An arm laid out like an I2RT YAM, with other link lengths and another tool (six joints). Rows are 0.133 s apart.
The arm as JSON. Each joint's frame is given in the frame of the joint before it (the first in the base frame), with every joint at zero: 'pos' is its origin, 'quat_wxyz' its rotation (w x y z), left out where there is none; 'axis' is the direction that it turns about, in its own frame. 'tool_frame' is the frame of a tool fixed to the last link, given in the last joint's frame.
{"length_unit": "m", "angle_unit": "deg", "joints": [
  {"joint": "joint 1", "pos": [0.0, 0.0, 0.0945], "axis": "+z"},
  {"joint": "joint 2", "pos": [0.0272, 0.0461, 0.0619], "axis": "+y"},
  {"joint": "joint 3", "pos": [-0.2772, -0.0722, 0.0], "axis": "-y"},
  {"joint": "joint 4", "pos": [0.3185, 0.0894, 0.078], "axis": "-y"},
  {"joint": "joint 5", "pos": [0.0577, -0.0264, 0.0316], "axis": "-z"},
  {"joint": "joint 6", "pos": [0.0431, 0.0, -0.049], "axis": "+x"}
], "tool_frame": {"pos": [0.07, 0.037, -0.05], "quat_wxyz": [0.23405, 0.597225, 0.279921, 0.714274]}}
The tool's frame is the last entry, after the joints.
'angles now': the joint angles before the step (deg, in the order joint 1, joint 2, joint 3, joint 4, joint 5, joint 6). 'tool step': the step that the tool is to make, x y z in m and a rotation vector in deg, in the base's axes. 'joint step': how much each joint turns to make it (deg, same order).
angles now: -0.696 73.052 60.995 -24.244 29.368 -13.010
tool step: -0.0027 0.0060 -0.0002 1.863 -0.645 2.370
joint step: -0.005 -1.232 -0.947 0.275 -3.021 0.131
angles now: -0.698 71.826 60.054 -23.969 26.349 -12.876
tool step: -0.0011 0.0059 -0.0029 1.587 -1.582 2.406
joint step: 0.046 -1.446 -1.900 2.034 -2.854 -0.040
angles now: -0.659 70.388 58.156 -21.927 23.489 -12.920
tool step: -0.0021 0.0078 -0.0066 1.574 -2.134 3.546
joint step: 0.137 -2.054 -3.197 3.467 -3.728 -0.557
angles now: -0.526 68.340 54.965 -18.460 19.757 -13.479
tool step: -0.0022 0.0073 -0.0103 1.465 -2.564 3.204
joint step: 0.114 -2.151 -4.068 4.564 -3.416 -0.304
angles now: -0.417 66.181 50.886 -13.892 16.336 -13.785
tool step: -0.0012 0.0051 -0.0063 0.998 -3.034 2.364
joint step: 0.023 -2.034 -3.496 4.538 -2.546 -0.190
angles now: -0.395 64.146 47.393 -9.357 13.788 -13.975
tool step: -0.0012 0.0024 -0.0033 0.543 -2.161 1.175
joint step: -0.050 -1.462 -2.308 3.005 -1.347 -0.012
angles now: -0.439 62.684 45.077 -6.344 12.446 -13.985
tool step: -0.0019 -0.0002 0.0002 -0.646 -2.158 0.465
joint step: 0.038 -1.655 -1.848 2.519 -0.150 -0.764
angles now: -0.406 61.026 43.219 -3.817 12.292 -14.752
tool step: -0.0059 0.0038 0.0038 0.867 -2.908 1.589
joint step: -0.034 -3.068 -2.287 2.066 -1.829 0.279
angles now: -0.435 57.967 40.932 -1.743 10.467 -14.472
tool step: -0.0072 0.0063 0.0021 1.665 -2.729 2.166
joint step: 0.024 -3.225 -2.533 1.869 -2.549 0.976
